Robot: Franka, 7 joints.
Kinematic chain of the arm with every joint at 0, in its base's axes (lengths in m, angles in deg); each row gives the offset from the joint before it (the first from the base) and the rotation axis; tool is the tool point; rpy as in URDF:
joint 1: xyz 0 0 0.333 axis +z
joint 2: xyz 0 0 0 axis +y
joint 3: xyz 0 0 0.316 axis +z
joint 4: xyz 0.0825 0 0 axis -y
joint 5: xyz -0.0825 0 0.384 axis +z
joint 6: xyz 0 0 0 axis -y
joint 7: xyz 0.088 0 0 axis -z
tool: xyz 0 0 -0.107 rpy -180 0 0
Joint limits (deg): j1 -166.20..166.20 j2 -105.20..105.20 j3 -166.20..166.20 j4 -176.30..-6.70 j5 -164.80..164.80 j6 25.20..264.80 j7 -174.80..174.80
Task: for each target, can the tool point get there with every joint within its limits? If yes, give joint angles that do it. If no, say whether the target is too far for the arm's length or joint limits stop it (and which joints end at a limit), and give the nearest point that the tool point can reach.
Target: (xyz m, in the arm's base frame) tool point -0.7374 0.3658 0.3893
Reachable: yes | joints 119.26 85.58 90.46 -55.20 22.59 140.54 -22.66
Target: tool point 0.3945 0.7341 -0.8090
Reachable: no: too far | nearest point 0.2573 0.4787 -0.2927 | short by 0.592 m
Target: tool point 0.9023 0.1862 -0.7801
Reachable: no: too far | nearest point 0.5674 0.1171 -0.2706 | short by 0.614 m
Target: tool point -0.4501 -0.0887 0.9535
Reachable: yes | joints 136.49 40.65 110.00 -45.31 35.56 89.50 72.96
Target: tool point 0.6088 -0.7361 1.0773
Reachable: no: too far | nearest point 0.4313 -0.5215 0.8603 | short by 0.353 m
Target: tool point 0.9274 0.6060 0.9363
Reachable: no: too far | nearest point 0.6307 0.4121 0.7433 | short by 0.404 m
